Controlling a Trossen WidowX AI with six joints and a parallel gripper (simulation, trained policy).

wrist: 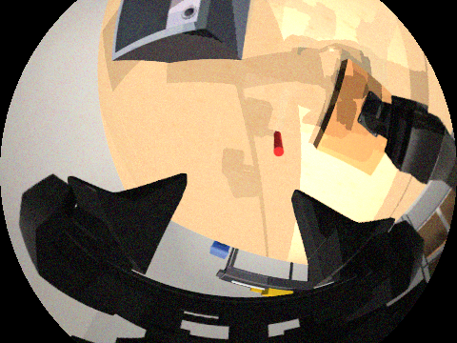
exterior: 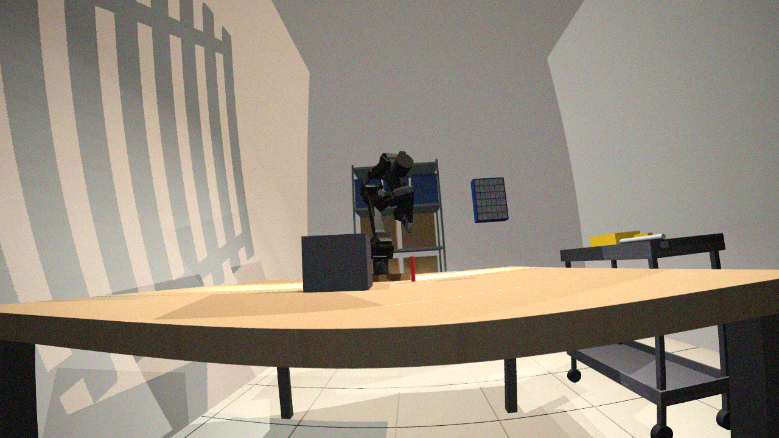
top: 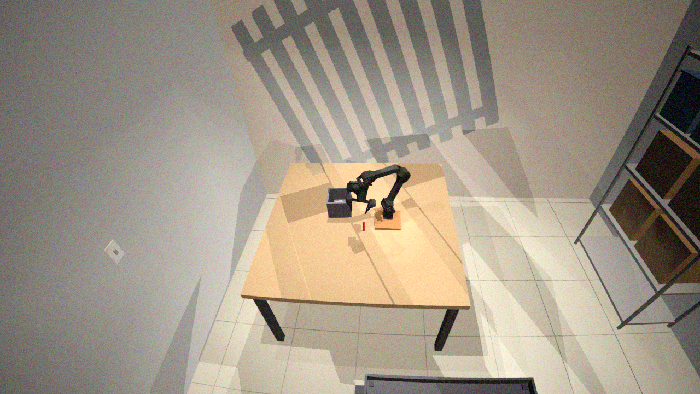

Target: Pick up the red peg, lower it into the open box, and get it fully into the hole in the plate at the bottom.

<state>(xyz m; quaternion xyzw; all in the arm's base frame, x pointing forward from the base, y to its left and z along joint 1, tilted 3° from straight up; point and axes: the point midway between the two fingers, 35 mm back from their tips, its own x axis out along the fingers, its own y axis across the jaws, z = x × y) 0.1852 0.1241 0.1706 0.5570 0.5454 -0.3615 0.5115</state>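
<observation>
Right now the red peg is 3 cm behind my gripper tip and 13 cm below it. From my gripper tip the other things lie so: plate: 16 cm ahead, 18 cm to the right, 12 cm below.
</observation>
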